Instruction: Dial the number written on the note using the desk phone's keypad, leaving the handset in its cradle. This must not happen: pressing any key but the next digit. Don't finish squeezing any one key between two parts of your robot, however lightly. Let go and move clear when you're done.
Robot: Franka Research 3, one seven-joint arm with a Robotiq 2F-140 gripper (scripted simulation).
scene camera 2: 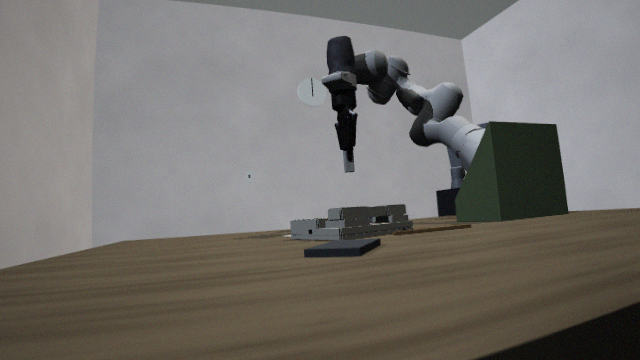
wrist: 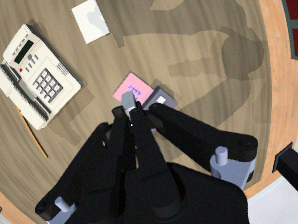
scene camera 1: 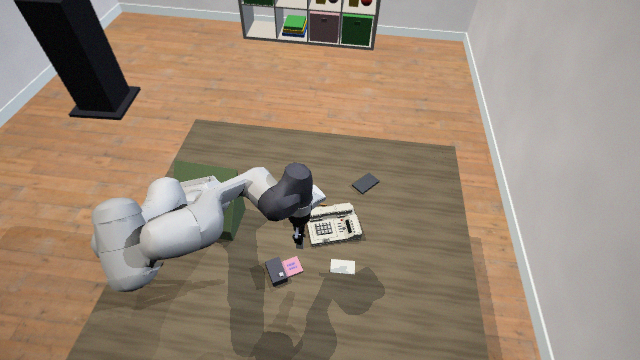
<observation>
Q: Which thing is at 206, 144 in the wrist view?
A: The gripper.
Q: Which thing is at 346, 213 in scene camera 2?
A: A handset.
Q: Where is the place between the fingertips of the gripper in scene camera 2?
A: At 349, 171
</observation>
